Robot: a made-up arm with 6 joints.
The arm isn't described. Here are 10 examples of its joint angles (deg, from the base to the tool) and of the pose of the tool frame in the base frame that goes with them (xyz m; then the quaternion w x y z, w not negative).
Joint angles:
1: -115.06 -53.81 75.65 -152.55 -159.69 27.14
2: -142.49 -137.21 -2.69 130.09 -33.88 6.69
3: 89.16 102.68 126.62 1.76 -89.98 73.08
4: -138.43 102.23 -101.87 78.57 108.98 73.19
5: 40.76 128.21 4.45 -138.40 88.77 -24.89
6: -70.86 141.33 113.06 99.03 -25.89 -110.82
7: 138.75 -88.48 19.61 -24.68 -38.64 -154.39
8: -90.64 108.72 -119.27 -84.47 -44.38 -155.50
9: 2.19 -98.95 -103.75 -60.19 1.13 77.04
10: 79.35 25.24 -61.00 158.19 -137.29 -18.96
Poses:
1: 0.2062 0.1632 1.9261 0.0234 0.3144 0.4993 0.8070
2: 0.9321 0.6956 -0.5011 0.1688 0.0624 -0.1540 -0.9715
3: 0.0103 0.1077 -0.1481 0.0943 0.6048 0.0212 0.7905
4: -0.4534 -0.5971 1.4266 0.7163 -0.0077 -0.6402 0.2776
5: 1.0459 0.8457 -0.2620 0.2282 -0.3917 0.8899 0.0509
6: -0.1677 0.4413 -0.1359 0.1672 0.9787 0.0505 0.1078
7: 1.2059 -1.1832 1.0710 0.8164 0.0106 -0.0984 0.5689
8: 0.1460 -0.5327 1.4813 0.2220 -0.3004 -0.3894 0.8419
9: -0.2373 -0.0025 -0.2724 0.4951 0.4788 0.0488 0.7234
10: -0.0137 -0.0911 2.0826 0.2244 0.8221 -0.5233 -0.0043
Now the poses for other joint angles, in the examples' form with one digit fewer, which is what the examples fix.
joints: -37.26 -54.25 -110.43 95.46 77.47 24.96
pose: -0.517 0.572 0.283 0.204 0.681 -0.561 -0.425
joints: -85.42 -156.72 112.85 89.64 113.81 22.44
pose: 0.084 0.865 0.714 0.494 -0.005 0.125 0.860
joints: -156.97 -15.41 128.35 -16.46 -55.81 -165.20
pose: -0.675 -0.416 1.166 0.038 0.684 0.710 -0.163
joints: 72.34 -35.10 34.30 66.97 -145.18 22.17
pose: -0.064 -0.426 2.160 0.190 -0.027 -0.801 -0.567
